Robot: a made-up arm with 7 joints.
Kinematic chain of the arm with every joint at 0, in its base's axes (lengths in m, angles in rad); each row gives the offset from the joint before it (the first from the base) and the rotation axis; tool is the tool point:
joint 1: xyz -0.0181 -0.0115 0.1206 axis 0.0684 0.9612 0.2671
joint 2: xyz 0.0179 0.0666 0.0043 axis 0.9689 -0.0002 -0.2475
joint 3: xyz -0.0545 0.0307 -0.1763 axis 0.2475 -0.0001 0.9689
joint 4: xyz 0.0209 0.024 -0.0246 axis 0.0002 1 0
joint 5: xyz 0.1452 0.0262 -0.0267 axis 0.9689 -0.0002 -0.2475
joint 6: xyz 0.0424 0.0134 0.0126 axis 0.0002 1 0
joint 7: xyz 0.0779 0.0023 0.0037 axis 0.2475 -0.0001 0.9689
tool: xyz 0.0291 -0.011 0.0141
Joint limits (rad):
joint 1: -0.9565..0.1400
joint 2: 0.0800..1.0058
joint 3: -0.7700..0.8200
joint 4: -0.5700..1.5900
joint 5: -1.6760..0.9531
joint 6: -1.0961..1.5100
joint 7: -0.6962..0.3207
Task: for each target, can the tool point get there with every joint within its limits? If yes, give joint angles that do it. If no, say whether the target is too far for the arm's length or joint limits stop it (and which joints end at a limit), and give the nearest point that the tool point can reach.
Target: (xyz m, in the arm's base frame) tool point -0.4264 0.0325 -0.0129
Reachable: no: joint limits stop it (at a limit: joint 1, joint 2, joint 3, joint 4, joint 5, joint 6, joint 7) | nearest point -0.2797 0.2388 -0.1764 | short by 0.301 m
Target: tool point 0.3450 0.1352 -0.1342
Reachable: yes | joints -0.7300 0.2872 0.0404 0.9070 -1.3602 1.3061 0.1241
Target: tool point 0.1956 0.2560 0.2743
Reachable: yes | joints -0.3716 0.7470 0.5691 -0.3859 -0.7341 0.2542 -0.1711
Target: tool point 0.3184 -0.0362 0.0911
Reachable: yes | joints -0.6313 0.2247 -0.5357 -0.2156 0.7290 0.8114 0.0325
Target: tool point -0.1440 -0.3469 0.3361
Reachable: no: joint limits stop it (at a limit: joint 1, joint 2, joint 3, joint 4, joint 5) | nearest point 0.0720 -0.1058 0.2089 | short by 0.348 m
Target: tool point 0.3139 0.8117 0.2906
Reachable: no: too far | nearest point 0.1982 0.5126 0.1941 | short by 0.335 m
